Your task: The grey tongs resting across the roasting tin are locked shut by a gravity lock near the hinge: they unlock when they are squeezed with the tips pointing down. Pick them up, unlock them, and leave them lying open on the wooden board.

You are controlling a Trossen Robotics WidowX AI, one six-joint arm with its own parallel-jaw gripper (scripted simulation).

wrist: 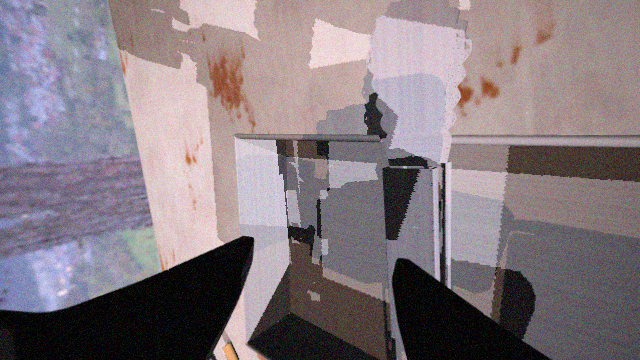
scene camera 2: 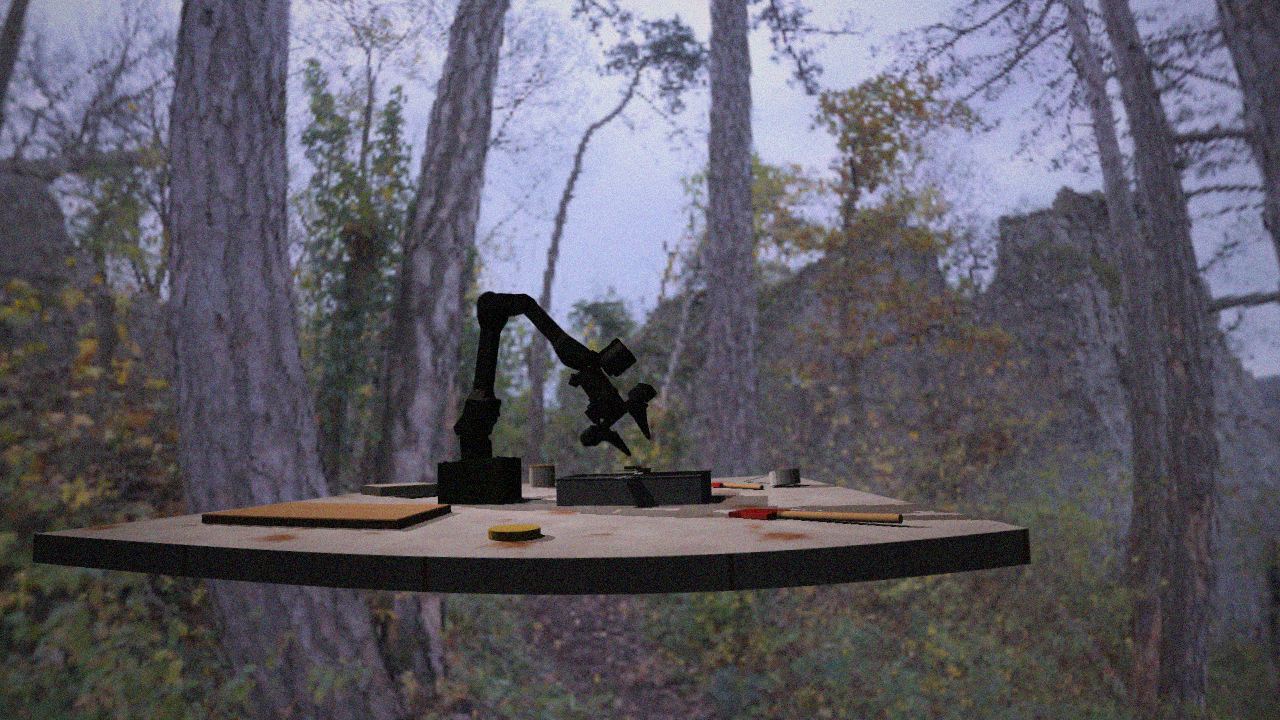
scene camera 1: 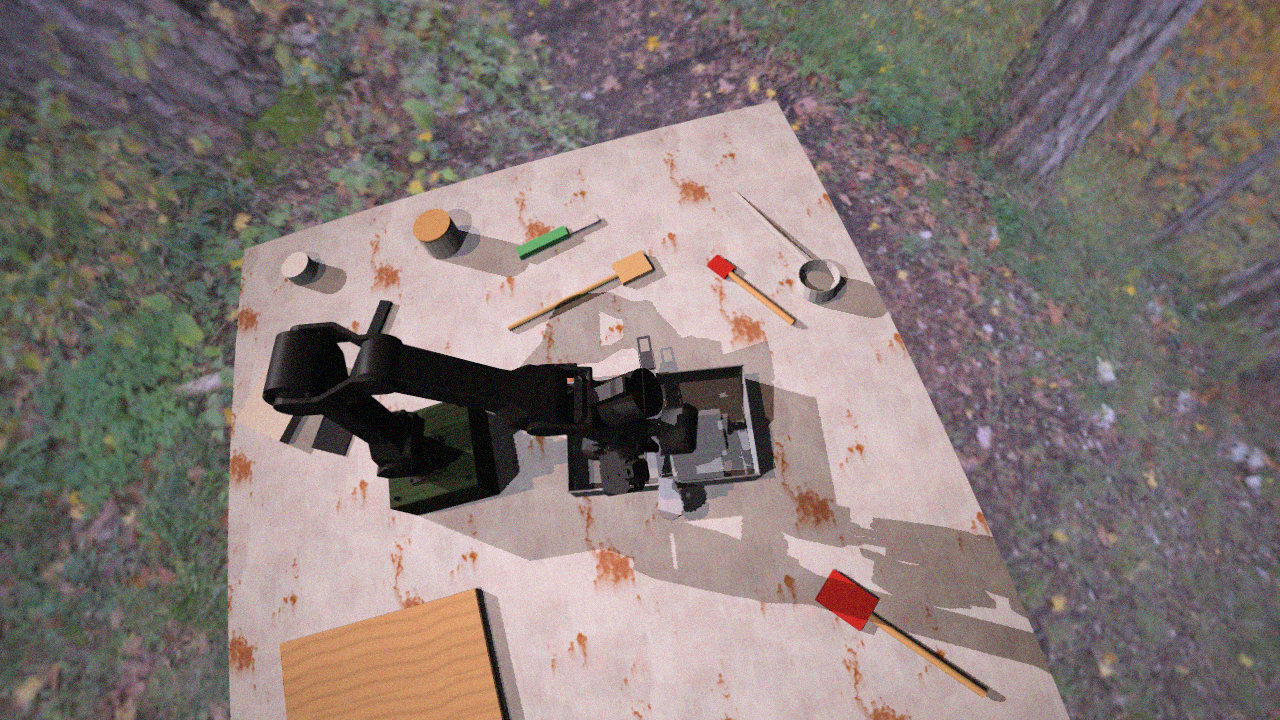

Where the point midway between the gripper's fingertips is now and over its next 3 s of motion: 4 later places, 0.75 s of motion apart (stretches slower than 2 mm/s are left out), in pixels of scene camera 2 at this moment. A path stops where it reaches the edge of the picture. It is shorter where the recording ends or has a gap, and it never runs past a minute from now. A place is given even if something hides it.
My gripper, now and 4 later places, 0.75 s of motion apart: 639, 447; 631, 456; 640, 466; 647, 481; 648, 484
